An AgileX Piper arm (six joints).
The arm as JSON. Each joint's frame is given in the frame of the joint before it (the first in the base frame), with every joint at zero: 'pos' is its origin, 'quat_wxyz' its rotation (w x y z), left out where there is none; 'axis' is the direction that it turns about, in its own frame. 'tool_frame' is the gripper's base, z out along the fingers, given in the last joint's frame.
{
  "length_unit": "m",
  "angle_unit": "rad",
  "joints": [
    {
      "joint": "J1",
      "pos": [
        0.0,
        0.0,
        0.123
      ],
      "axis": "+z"
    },
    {
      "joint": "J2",
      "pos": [
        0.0,
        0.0,
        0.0
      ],
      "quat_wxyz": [
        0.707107,
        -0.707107,
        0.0,
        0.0
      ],
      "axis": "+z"
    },
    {
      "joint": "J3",
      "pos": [
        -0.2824,
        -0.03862,
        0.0
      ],
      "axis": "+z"
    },
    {
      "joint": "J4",
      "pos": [
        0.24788,
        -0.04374,
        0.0
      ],
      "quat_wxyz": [
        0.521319,
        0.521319,
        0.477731,
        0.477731
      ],
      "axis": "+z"
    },
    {
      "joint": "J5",
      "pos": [
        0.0,
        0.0,
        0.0
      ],
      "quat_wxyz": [
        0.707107,
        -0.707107,
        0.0,
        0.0
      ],
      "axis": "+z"
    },
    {
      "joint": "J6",
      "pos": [
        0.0,
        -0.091,
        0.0
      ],
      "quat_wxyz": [
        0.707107,
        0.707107,
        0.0,
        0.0
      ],
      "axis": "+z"
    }
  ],
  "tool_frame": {
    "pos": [
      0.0,
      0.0,
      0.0
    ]
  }
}
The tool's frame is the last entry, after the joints.
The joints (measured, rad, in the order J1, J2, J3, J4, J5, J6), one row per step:
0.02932 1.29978 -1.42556 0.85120 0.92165 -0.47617
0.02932 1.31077 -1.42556 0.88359 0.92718 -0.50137
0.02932 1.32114 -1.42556 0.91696 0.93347 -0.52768
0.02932 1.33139 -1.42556 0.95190 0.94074 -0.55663
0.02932 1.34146 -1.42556 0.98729 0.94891 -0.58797
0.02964 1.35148 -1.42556 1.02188 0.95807 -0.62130
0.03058 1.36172 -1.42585 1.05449 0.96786 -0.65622
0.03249 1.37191 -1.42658 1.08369 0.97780 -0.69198
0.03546 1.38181 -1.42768 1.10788 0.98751 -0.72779
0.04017 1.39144 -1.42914 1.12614 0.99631 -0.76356
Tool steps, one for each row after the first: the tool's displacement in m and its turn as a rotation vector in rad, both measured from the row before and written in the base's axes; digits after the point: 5 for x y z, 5 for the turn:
0.00275 0.00183 -0.00146 0.01331 -0.00039 0.02040
0.00248 0.00185 -0.00123 0.01384 -0.00185 0.02114
0.00235 0.00191 -0.00110 0.01395 -0.00379 0.02267
0.00222 0.00190 -0.00100 0.01324 -0.00587 0.02376
0.00211 0.00194 -0.00101 0.01162 -0.00767 0.02485
0.00209 0.00200 -0.00107 0.00922 -0.00950 0.02562
0.00201 0.00210 -0.00109 0.00598 -0.01149 0.02592
0.00188 0.00218 -0.00119 0.00168 -0.01320 0.02561
0.00175 0.00242 -0.00135 -0.00344 -0.01503 0.02540

